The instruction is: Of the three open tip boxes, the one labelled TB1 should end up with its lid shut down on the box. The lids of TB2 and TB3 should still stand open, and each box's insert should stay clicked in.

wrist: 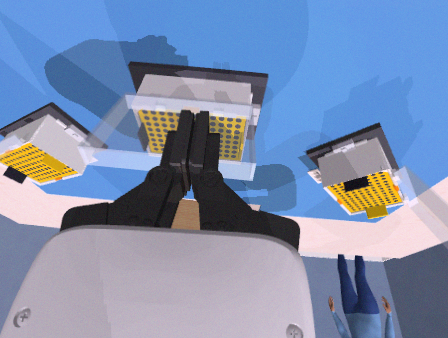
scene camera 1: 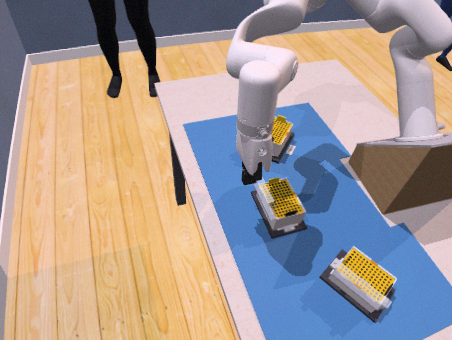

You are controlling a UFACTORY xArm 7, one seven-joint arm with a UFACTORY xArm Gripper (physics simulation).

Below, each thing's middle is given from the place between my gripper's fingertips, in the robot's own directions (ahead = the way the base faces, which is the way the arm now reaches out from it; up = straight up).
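Measured from the insert (wrist: 372, 192), my gripper is 70 mm above it, 200 mm past it and 230 mm to the left of it.
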